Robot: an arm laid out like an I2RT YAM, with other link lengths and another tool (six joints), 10 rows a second.
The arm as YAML. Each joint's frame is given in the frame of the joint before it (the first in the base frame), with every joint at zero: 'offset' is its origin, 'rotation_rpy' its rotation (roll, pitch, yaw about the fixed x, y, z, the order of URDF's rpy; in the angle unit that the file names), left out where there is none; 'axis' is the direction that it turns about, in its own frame. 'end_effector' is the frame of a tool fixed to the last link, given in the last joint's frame.
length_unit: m
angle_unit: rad
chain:
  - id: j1
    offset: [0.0, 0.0, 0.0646]
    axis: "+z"
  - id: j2
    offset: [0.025, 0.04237, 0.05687]
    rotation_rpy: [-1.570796, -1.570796, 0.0]
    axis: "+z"
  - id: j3
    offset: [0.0, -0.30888, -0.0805]
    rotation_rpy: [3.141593, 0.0, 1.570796]
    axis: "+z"
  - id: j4
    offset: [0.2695, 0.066, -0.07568]
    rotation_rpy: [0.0, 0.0, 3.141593]
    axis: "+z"
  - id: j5
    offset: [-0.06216, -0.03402, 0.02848]
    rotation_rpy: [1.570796, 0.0, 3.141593]
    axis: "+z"
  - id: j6
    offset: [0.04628, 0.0, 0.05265]
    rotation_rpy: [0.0, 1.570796, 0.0]
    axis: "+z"
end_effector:
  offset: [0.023, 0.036, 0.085]
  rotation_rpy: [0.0, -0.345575, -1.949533]
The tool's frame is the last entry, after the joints.
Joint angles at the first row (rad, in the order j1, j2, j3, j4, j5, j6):
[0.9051, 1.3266, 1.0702, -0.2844, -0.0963, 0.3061]
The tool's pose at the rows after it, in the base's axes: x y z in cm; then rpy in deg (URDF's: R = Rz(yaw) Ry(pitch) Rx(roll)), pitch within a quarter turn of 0, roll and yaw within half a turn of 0:
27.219 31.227 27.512 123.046 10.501 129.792
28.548 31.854 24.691 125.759 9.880 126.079
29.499 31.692 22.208 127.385 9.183 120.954
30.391 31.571 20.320 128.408 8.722 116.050
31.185 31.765 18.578 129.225 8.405 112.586
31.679 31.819 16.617 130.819 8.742 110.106
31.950 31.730 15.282 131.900 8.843 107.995
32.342 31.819 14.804 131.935 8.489 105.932
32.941 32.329 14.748 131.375 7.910 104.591
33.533 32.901 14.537 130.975 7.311 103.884
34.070 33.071 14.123 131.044 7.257 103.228
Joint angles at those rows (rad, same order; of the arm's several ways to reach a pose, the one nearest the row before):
[0.9123, 1.4315, 1.0702, -0.2420, -0.0635, 0.3473]
[0.9123, 1.5120, 1.0649, -0.1963, -0.0170, 0.4080]
[0.9123, 1.5669, 1.0412, -0.1413, 0.0452, 0.4816]
[0.9123, 1.6196, 1.0340, -0.0994, 0.1051, 0.5484]
[0.9123, 1.6753, 1.0359, -0.0616, 0.1459, 0.5976]
[0.9123, 1.7290, 1.0370, -0.0418, 0.1757, 0.6361]
[0.9123, 1.7641, 1.0370, -0.0296, 0.1990, 0.6701]
[0.9123, 1.7878, 1.0481, -0.0200, 0.2214, 0.6994]
[0.9123, 1.8130, 1.0729, -0.0097, 0.2359, 0.7166]
[0.9108, 1.8397, 1.0954, 0.0040, 0.2405, 0.7265]
[0.9047, 1.8622, 1.1095, 0.0109, 0.2436, 0.7315]

